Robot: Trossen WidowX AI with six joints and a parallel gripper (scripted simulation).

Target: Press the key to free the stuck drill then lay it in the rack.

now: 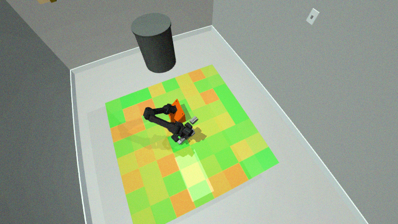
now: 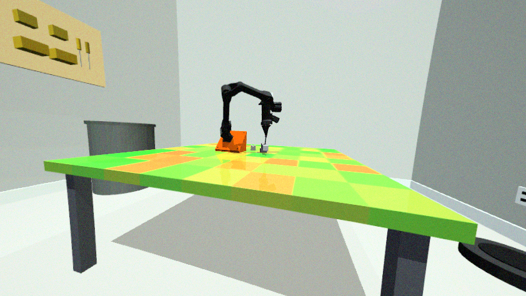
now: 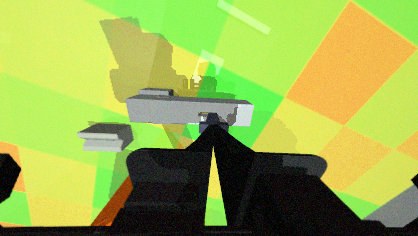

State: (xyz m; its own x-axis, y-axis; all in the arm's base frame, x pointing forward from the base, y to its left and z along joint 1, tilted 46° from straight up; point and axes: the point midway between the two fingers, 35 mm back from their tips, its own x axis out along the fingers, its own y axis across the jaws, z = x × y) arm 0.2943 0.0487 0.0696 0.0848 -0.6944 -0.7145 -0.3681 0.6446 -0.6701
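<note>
Right now the drill is 80 mm below my gripper tip, 50 mm to the left of it and 30 mm behind it. From my gripper tip the other things lie so: light grey elongated block (80 mm below, 30 mm to the left, 20 mm behind).
</note>
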